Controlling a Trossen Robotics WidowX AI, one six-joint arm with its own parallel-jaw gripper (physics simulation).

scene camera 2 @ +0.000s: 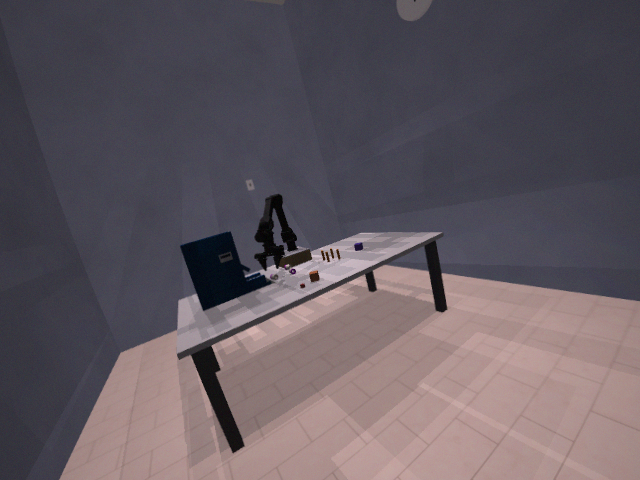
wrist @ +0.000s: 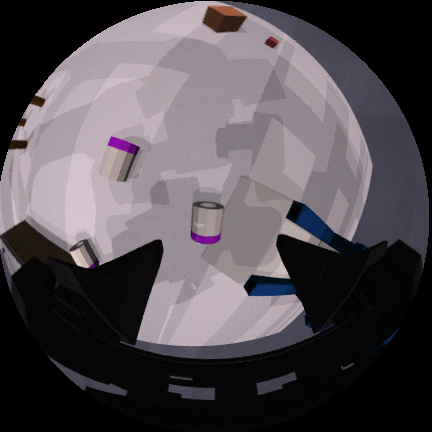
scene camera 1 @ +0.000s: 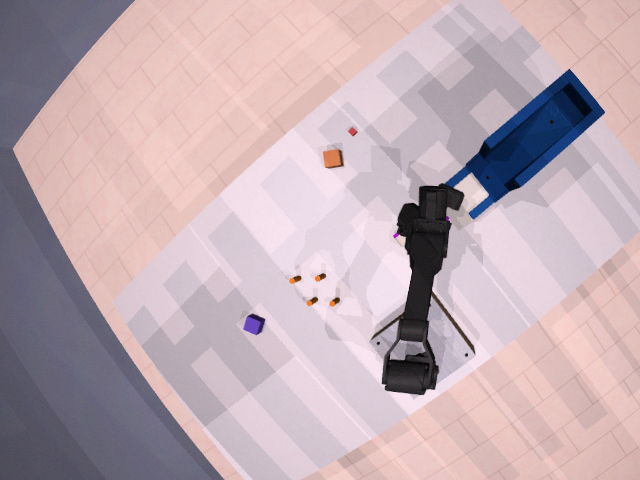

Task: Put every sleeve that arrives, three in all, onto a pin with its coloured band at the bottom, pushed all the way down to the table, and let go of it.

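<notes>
Three pale sleeves with purple bands lie on their sides on the table. One sleeve [wrist: 207, 220] lies ahead between the spread fingers, its band toward the gripper. A second sleeve [wrist: 116, 162] lies to the left, its band on the far end. The third sleeve [wrist: 83, 252] is at the lower left, partly hidden by the left finger. In scene camera 1 the arm hides most of them. My gripper [scene camera 2: 271, 267] [wrist: 220, 243] is open and empty, above the table near the sleeves. Several upright orange-brown pins, among them one pin [scene camera 1: 320, 277] [scene camera 2: 338, 254] [wrist: 19, 144], carry no sleeves.
A blue chute [scene camera 1: 527, 109] [scene camera 2: 211, 273] [wrist: 312, 227] stands beside the sleeves. A brown-walled tray [scene camera 1: 453, 322] [scene camera 2: 295, 257] [wrist: 35, 245] sits near the arm. An orange cube [scene camera 1: 332, 158] [scene camera 2: 313, 276] [wrist: 224, 19], small red cube [scene camera 1: 352, 131] [scene camera 2: 302, 285] [wrist: 271, 42] and purple cube [scene camera 1: 254, 323] [scene camera 2: 358, 246] stand apart.
</notes>
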